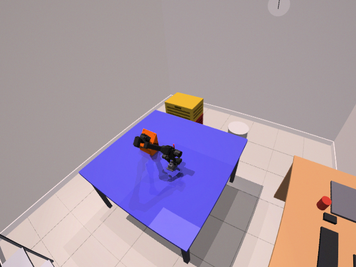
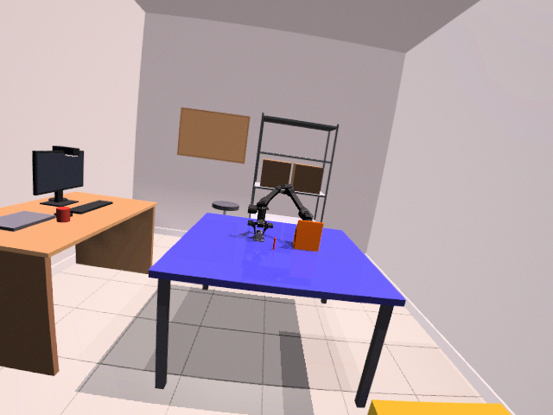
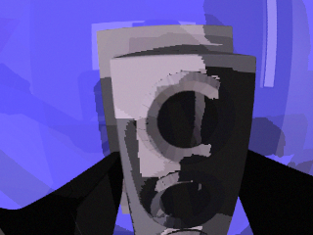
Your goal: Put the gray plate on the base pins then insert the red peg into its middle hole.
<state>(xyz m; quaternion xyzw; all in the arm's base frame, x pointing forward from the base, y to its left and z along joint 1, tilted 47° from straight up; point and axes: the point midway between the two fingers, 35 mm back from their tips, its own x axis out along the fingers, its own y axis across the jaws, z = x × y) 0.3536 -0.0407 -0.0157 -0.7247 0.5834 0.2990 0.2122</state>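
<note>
Now: gripper tip 2 cm below the gray plate. Also, from my gripper tip: red peg 13 cm behind, 17 cm to the left, 1 cm above; base 2 cm below.
</note>
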